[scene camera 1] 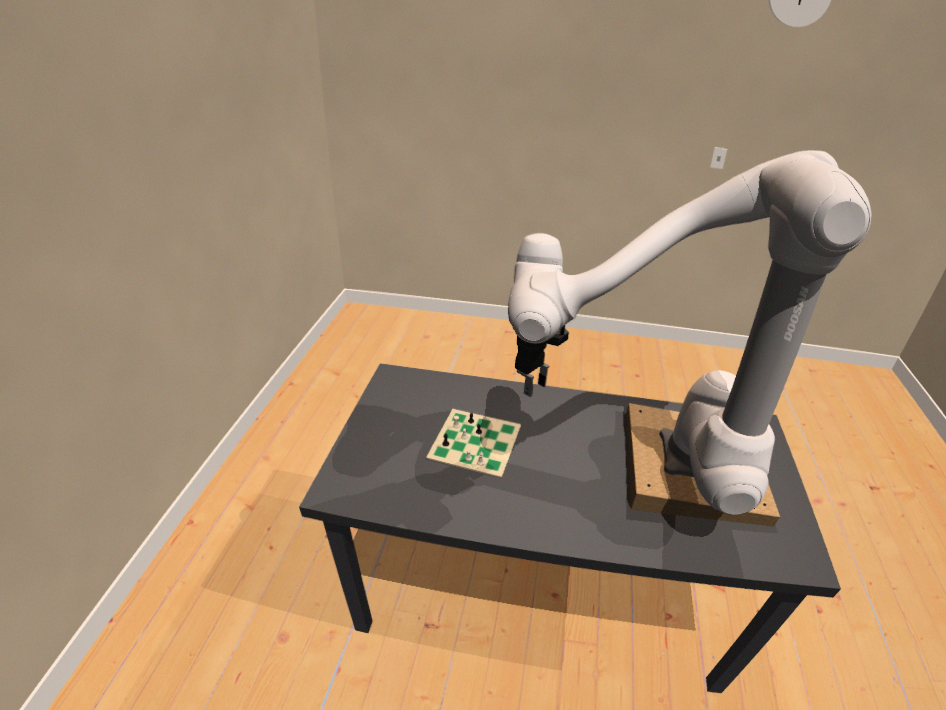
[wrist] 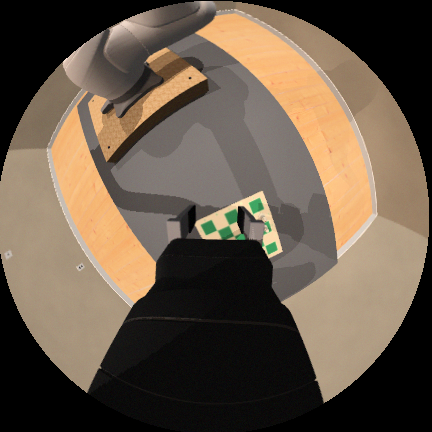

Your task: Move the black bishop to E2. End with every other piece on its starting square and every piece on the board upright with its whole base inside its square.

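Pixels of known places: gripper, fingertip midpoint: (scene camera 1: pixel 534 389) (wrist: pixel 216 213); arm's base at its link origin: (wrist: pixel 132 86).
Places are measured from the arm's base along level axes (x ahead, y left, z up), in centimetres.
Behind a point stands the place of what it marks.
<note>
The chessboard (scene camera 1: pixel 508 457) @[x 51.5, y 7.2, z -3.8 cm] (wrist: pixel 219 223) @[x 54.3, y -0.8, z -3.8 cm], green and cream, lies on the dark table. In the scene view, three small black pieces stand on it: one black piece (scene camera 1: pixel 471 418) @[x 64.8, y -4.8, z -2.4 cm] near the back edge, a second black piece (scene camera 1: pixel 479 429) @[x 61.5, y -0.7, z -2.4 cm] just in front of it, and a third black piece (scene camera 1: pixel 445 440) @[x 70.0, y 6.4, z -2.0 cm] near the left edge. Which is the bishop is too small to tell. Several pale pieces also stand there, one pale piece (scene camera 1: pixel 480 459) @[x 58.8, y 11.3, z -2.1 cm] near the front edge. My gripper (scene camera 1: pixel 535 384) @[x 46.6, y 3.2, z 18.5 cm] (wrist: pixel 216 213) @[x 46.6, y 3.2, z 18.5 cm] is open and empty, above and behind the board's right side. In the wrist view it hides much of the board.
The dark table (scene camera 1: pixel 565 519) @[x 33.9, y 25.0, z -4.4 cm] (wrist: pixel 185 175) @[x 37.5, y -1.7, z -4.4 cm] carries a wooden base block (scene camera 1: pixel 645 496) @[x 14.7, y 18.4, z 1.4 cm] (wrist: pixel 172 107) @[x 17.4, y 6.1, z -2.8 cm] at the right in the scene view, with the arm mounted on it. The arm reaches over the table from there, and its shadows fall across the table top.
</note>
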